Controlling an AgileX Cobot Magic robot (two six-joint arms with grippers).
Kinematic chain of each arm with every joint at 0, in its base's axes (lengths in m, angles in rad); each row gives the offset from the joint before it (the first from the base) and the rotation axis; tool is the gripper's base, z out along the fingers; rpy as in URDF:
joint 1: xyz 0 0 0.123 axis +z
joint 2: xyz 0 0 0 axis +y
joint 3: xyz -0.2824 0 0.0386 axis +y
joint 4: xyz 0.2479 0 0.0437 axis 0.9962 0 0.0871
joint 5: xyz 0 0 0 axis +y
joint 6: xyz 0.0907 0 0.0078 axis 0.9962 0 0.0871
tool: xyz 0 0 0 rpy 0 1.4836 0
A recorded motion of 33 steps. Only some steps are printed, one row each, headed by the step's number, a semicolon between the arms.
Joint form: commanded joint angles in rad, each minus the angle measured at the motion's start. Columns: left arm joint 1, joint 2, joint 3, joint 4, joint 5, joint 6; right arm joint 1, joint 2, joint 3, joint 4, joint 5, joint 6.
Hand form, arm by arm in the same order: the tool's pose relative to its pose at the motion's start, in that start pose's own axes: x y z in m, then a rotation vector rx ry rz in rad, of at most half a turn. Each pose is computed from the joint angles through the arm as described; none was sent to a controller.
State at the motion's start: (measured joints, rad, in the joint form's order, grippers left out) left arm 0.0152 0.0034 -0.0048 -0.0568 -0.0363 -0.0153; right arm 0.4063 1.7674 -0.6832 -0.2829 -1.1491 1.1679
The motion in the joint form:
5: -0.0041 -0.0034 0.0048 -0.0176 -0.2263 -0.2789; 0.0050 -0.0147 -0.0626 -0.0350 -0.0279 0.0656
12: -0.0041 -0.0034 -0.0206 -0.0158 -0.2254 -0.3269; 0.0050 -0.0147 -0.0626 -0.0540 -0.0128 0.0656
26: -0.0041 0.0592 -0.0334 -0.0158 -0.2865 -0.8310; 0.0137 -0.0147 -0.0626 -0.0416 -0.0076 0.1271
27: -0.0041 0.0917 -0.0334 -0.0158 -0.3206 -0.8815; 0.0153 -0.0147 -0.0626 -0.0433 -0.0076 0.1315
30: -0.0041 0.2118 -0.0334 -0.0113 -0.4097 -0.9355; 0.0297 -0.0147 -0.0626 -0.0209 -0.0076 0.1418
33: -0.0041 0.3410 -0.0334 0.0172 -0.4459 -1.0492; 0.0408 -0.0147 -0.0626 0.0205 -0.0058 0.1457
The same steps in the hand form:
5: -0.0190 0.0000 -0.0025 0.0360 -0.2226 -0.2961; -0.0090 0.0192 0.0121 -0.1057 -0.0111 0.0316
12: -0.0275 -0.0007 -0.0034 0.0476 -0.2458 -0.3421; -0.0070 0.0185 0.0122 -0.0976 0.0101 0.0230
26: -0.0331 -0.0007 0.0021 0.1116 -0.2441 -0.8425; -0.0053 0.0192 0.0128 -0.0929 0.0117 0.0913
27: -0.0338 -0.0006 0.0052 0.1168 -0.2447 -0.8921; -0.0047 0.0195 0.0129 -0.0942 0.0147 0.0952
30: -0.0322 -0.0002 0.0177 0.1028 -0.2173 -0.9405; -0.0022 0.0214 0.0137 -0.0945 0.0086 0.1179
33: -0.0236 -0.0006 0.0320 0.0691 -0.1273 -1.0280; -0.0021 0.0218 0.0144 -0.0860 -0.0162 0.1420

